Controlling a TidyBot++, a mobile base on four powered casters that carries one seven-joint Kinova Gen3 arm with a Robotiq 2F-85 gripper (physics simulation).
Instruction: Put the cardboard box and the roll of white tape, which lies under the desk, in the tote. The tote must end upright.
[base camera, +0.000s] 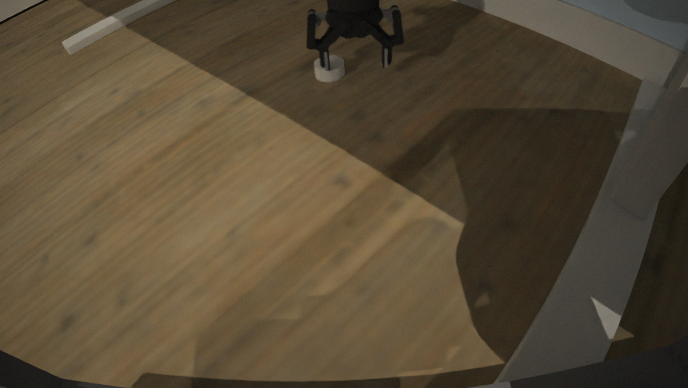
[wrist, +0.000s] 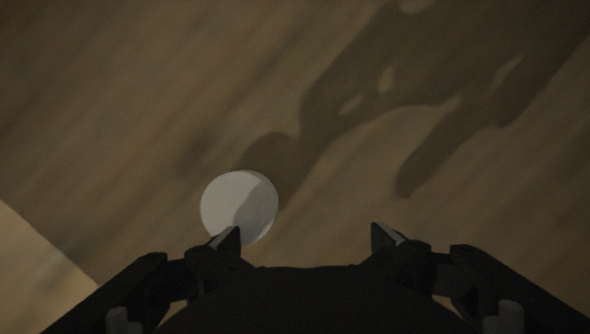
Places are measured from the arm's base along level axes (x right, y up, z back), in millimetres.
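Where they show: gripper, between the fingertips: (base camera: 356, 66) (wrist: 305, 238).
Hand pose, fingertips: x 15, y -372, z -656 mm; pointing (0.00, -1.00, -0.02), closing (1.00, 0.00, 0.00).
Observation:
After its pixels a point has its place.
The roll of white tape (base camera: 329, 70) (wrist: 235, 202) @(x -30, y -373, z -682 mm) lies flat on the wooden floor in the shaded part. My gripper (base camera: 356, 65) @(x 15, y -372, z -656 mm) (wrist: 305, 238) @(x 15, y -372, z -656 mm) is open, with its fingers wide apart and nothing between them. Its left finger is over the roll in the wrist view and overlaps it in the base camera view. The right finger is well to the right of the roll. The exact height of the fingertips over the roll is hard to tell. The cardboard box and the tote do not show in either view.
A white bar (base camera: 95, 36) @(x -680, y -383, z -1019 mm) lies on the floor at the upper left of the base camera view. A pale wall base (base camera: 565, 37) @(x 480, y -382, z -806 mm) runs along the upper right. A long grey-white panel (base camera: 575, 265) stretches down the right side. The gripper's shadow falls across the floor.

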